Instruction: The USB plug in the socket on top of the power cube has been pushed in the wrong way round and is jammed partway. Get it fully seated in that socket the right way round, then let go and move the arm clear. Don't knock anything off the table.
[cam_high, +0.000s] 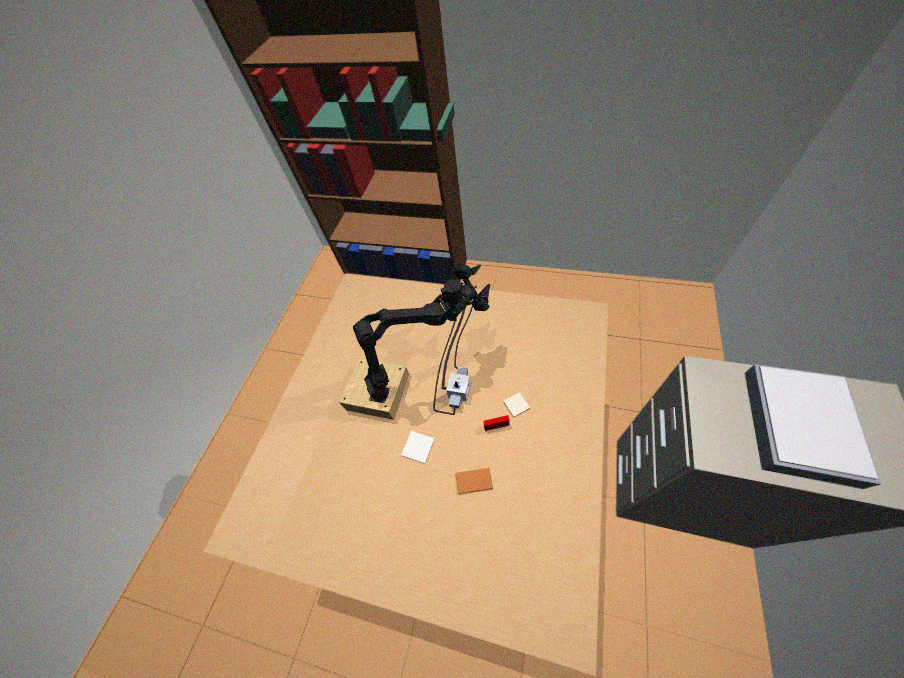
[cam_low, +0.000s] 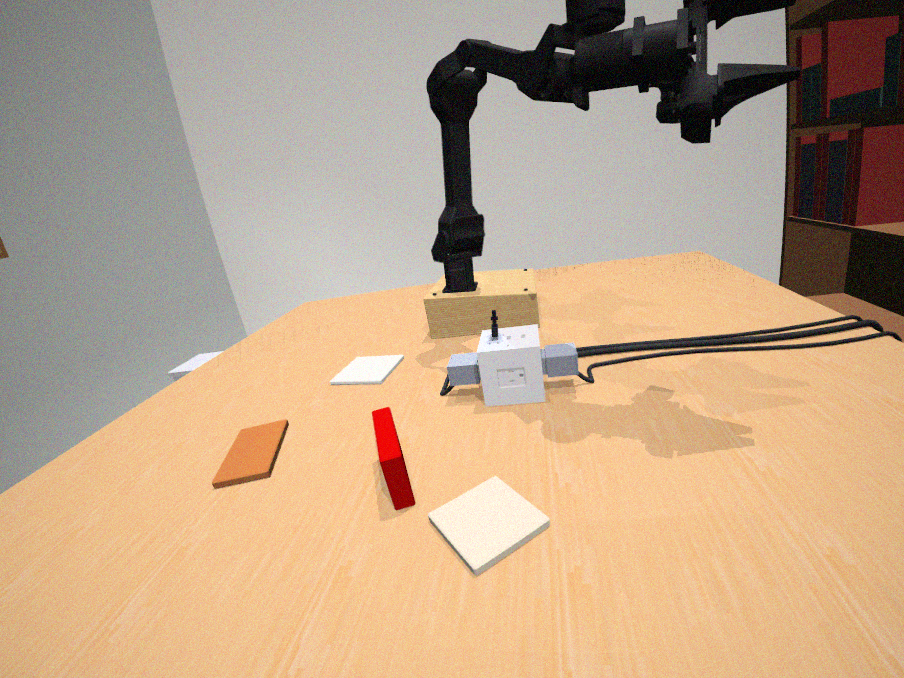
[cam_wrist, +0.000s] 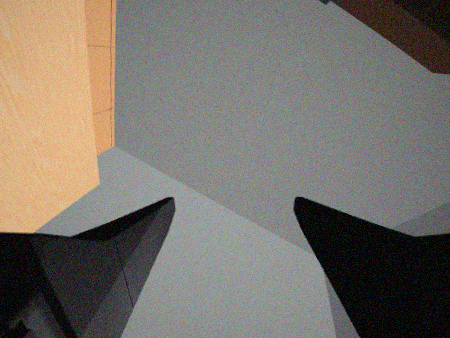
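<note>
Now: gripper tip 33 cm to the left of the black USB plug, 27 cm above it and 7 cm past it. Also, from my gripper tip: cream tile (36 cm below, 33 cm to the right, 17 cm ahead); red block (43 cm to the right, 33 cm below, 10 cm ahead); white tile (56 cm to the right, 36 cm below, 18 cm behind).
</note>
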